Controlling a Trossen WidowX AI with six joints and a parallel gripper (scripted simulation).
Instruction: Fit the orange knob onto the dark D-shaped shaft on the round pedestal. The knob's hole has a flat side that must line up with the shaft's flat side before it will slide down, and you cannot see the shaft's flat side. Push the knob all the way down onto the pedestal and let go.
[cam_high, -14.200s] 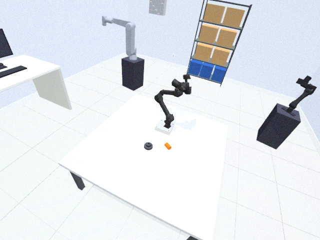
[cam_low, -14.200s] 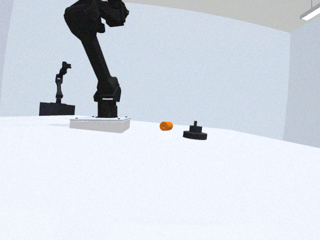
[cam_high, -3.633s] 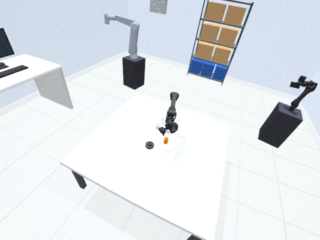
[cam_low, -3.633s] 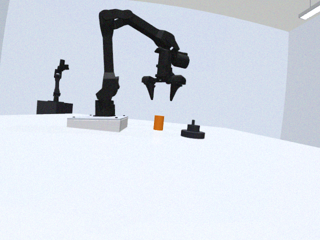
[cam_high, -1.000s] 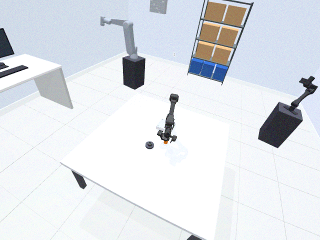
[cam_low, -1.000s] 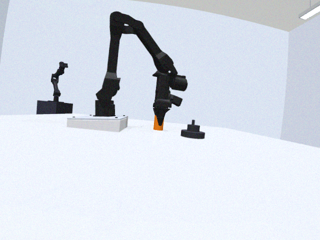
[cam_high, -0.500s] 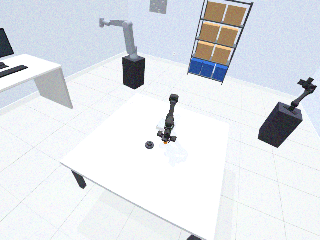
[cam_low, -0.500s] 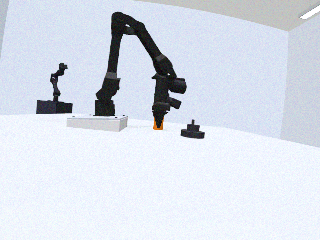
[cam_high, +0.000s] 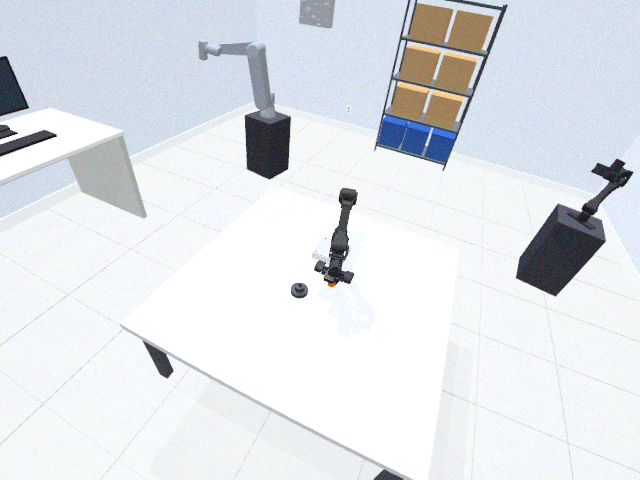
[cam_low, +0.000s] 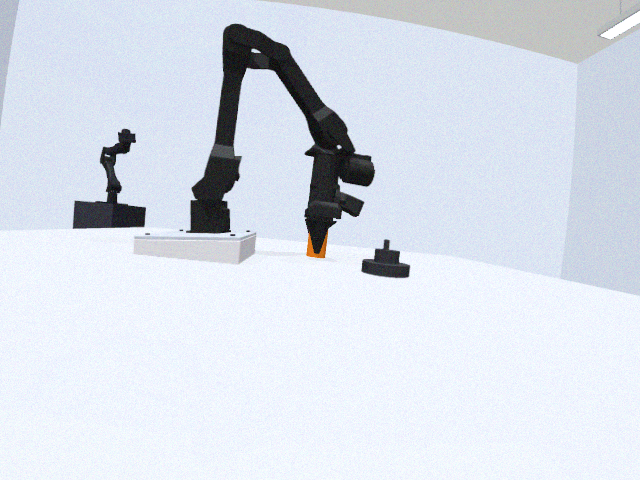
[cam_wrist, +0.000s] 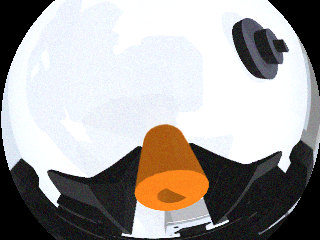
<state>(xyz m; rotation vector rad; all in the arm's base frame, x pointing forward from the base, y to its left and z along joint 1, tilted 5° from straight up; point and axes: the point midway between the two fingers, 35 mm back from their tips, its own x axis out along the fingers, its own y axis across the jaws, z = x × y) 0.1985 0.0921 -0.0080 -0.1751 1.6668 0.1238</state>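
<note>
My gripper tip is now 130 mm short of the round dark pedestal, 100 mm to the left of it and 20 mm below it. Also, from my gripper tip: orange knob 20 mm above.
</note>
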